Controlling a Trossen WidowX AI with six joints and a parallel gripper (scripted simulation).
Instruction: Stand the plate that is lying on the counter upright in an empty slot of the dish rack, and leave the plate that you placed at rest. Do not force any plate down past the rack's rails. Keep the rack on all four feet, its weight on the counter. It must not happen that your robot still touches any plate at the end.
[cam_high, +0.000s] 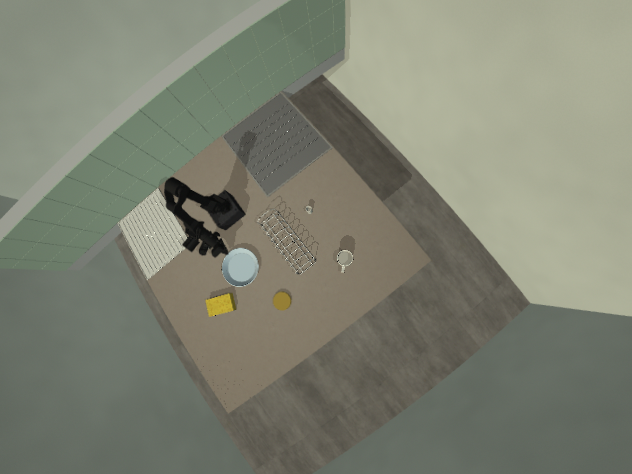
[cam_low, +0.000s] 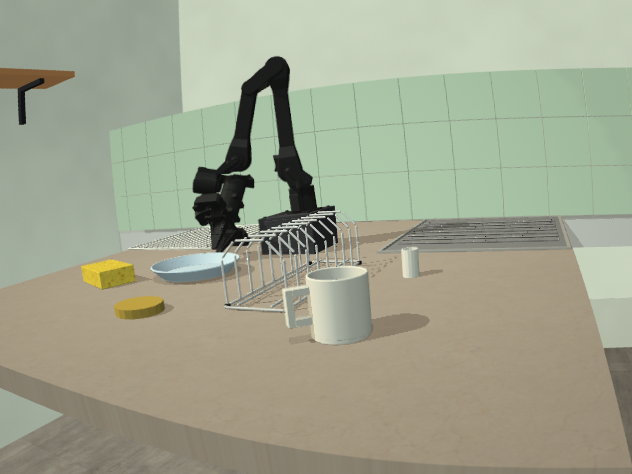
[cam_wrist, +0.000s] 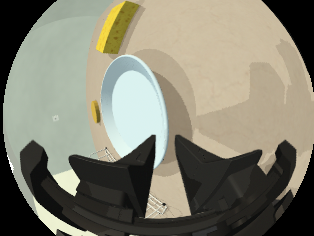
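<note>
The pale blue plate lies 120 mm ahead of my hand, 30 mm to the left of it and 40 mm below it. Round my hand: white drying mat 320 mm behind, 380 mm to the right, 50 mm below; yellow disc 370 mm ahead, 150 mm to the left, 50 mm below; small white cup 30 mm ahead, 490 mm to the left, 40 mm below.
</note>
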